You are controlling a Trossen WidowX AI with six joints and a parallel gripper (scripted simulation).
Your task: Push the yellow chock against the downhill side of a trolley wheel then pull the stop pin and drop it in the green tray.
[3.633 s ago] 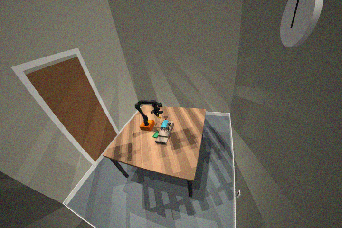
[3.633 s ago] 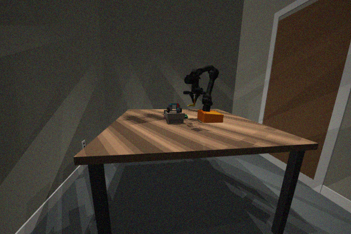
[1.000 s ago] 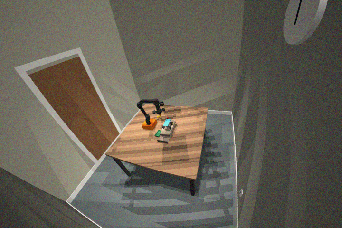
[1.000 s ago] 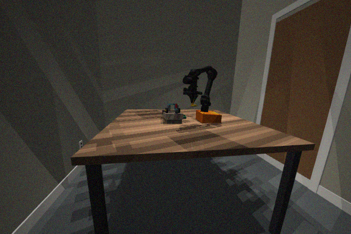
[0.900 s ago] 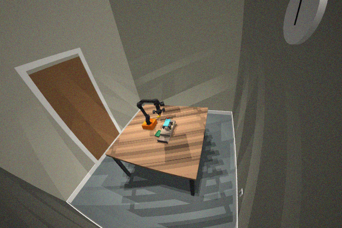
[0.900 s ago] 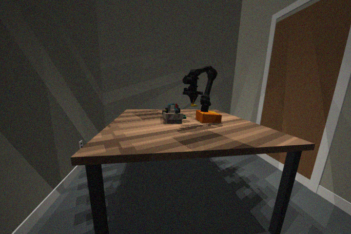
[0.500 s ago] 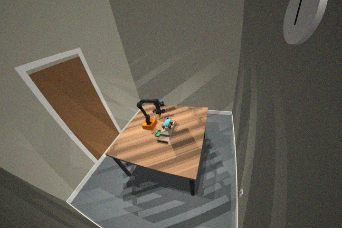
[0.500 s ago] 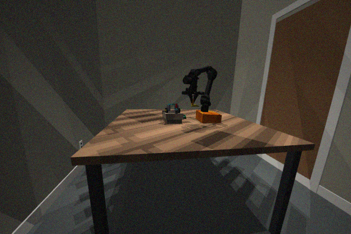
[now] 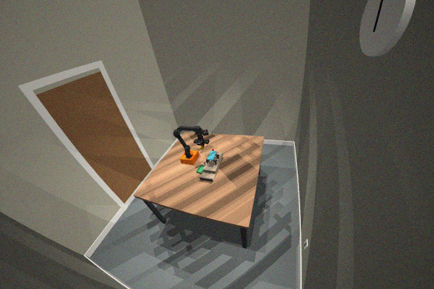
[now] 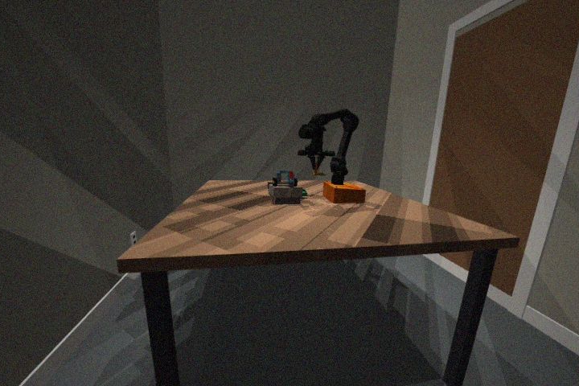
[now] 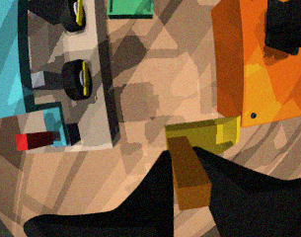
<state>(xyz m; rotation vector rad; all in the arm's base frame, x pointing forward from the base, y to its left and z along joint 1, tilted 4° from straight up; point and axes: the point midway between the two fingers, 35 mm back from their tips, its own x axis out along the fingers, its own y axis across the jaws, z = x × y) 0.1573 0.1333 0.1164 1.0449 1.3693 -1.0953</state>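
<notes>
Right now my gripper tip is 13 cm short of the red-headed stop pin, 5 cm above it and 2 cm to the right of it. The rest, counted from my gripper tip: trolley 17 cm ahead, 7 cm to the right, 7 cm below; then ramp 17 cm ahead, 13 cm below, 7 cm to the right; then yellow chock 2 cm behind, 1 cm below.
</notes>
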